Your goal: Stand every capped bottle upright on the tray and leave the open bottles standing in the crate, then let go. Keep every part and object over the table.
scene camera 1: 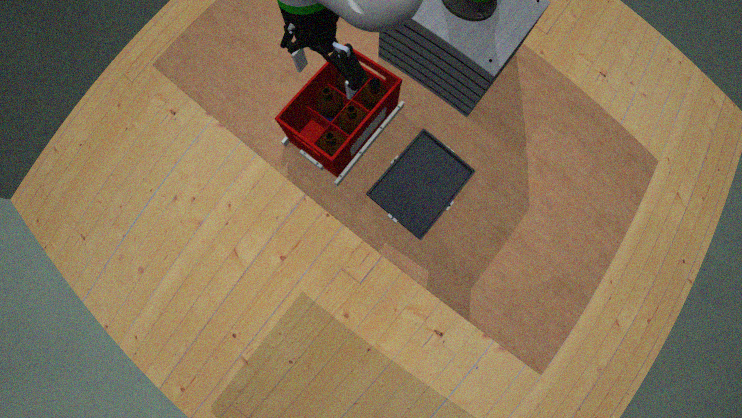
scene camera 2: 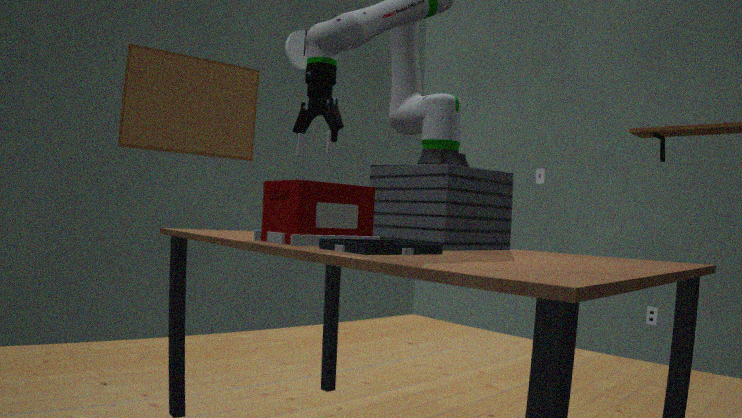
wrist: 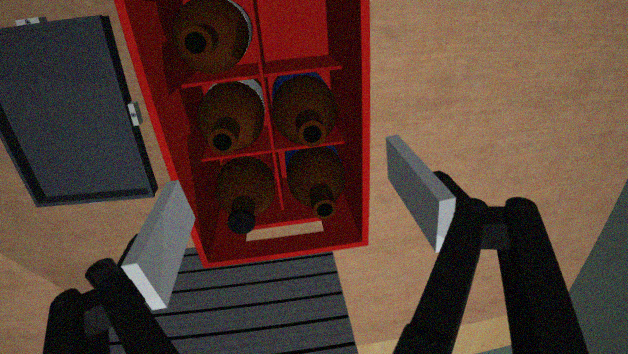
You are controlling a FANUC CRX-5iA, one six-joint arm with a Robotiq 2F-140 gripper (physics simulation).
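Places are measured from the arm's base along level axes (x up, y right, z ahead), in millimetres.
Pixels of known places: gripper, between the fingertips: (scene camera 1: 326,80) (scene camera 2: 315,155) (wrist: 286,179).
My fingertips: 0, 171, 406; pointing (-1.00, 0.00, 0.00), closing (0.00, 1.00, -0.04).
Observation:
Behind a point stands the place of what it marks, as x, y, z.
The red crate (scene camera 1: 395,96) {-147, 48, 295} (scene camera 2: 282,210) {-170, 156, 533} (wrist: 365,125) {-86, 244, 391} holds several brown bottles standing in its compartments. In the wrist view, the near-left bottle (wrist: 242,221) {-98, 104, 314} has a solid dark top and looks capped. The far-left bottle (wrist: 195,42) {-98, 123, 491}, middle-left bottle (wrist: 223,141) {-98, 116, 405}, middle-right bottle (wrist: 312,132) {-98, 197, 392} and near-right bottle (wrist: 325,208) {-98, 192, 304} show open mouths. The far-right compartment is empty. The dark tray (scene camera 1: 420,184) {-256, -124, 444} (scene camera 2: 381,246) {-242, -205, 535} (wrist: 65,110) {-256, -123, 452} lies beside the crate and is empty. My gripper (scene camera 1: 324,74) {0, 171, 406} (scene camera 2: 313,146) {0, 171, 406} (wrist: 286,179) {0, 171, 406} is open and empty, pointing down above the crate.
The grey ribbed pedestal (scene camera 1: 430,64) {-133, 12, 160} (scene camera 2: 477,207) {-128, -172, 36} (wrist: 260,295) {-136, 71, 151} under the arm stands close to the crate's near end in the wrist view. Pale strips (scene camera 1: 369,143) {-232, 54, 420} line the crate's base. Small clips (wrist: 134,114) {-246, -26, 422} sit at the tray's edges. A shelf (scene camera 2: 685,129) is on the wall.

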